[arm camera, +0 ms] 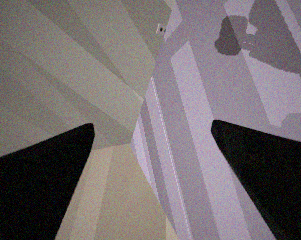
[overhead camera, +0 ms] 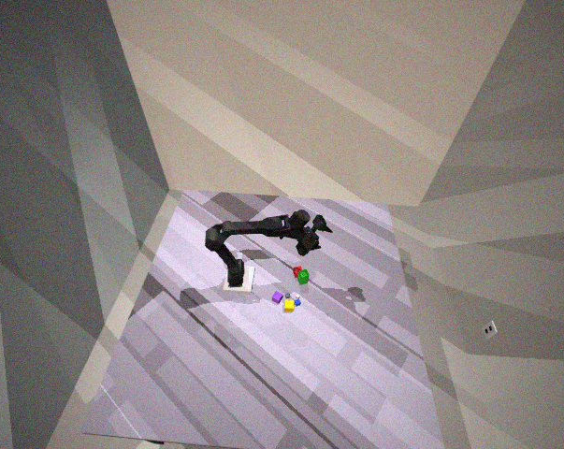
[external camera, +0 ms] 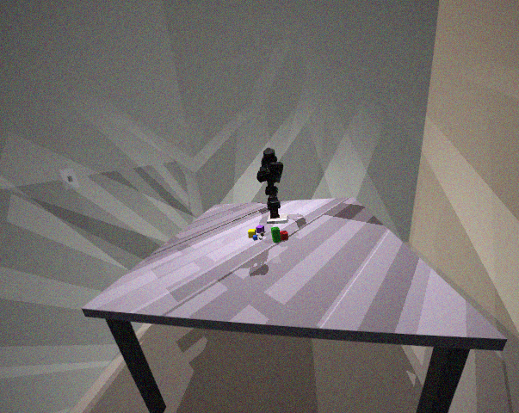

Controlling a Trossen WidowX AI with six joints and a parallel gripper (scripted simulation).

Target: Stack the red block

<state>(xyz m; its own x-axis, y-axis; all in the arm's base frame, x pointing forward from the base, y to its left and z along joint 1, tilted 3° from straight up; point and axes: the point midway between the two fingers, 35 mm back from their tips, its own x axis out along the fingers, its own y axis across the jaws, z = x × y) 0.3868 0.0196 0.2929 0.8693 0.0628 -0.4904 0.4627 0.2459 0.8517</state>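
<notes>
Right now my gripper tip is 10 cm past the red block, 2 cm to the right of it and 28 cm above it. Round my gripper tip: small blue block: 12 cm behind, 14 cm to the right, 29 cm below; yellow block: 16 cm behind, 16 cm to the right, 28 cm below; purple block: 21 cm behind, 11 cm to the right, 28 cm below.
</notes>
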